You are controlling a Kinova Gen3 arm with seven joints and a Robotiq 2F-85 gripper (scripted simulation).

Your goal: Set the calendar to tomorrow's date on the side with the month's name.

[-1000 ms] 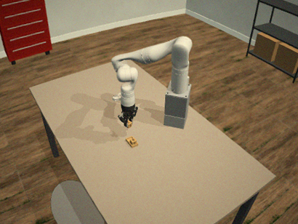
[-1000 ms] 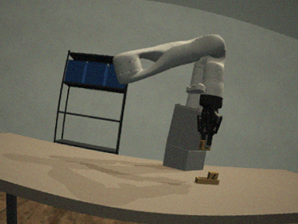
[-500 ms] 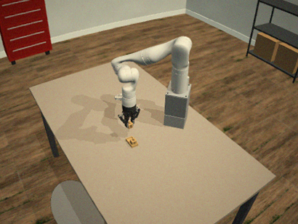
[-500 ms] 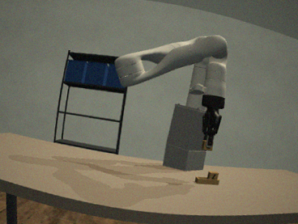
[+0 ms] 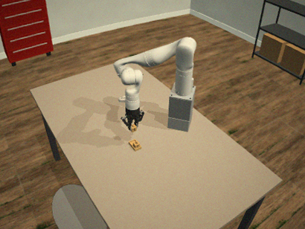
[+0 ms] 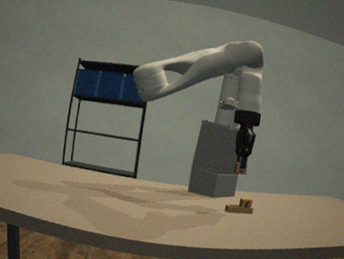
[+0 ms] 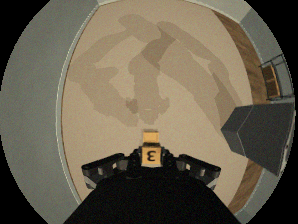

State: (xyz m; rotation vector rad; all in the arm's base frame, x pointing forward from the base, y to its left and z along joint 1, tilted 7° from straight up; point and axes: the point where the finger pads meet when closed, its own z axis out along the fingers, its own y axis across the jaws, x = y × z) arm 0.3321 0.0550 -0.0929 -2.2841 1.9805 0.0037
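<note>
Now: the wooden calendar tray 20 mm to the left of my hand and 130 mm below it.
</note>
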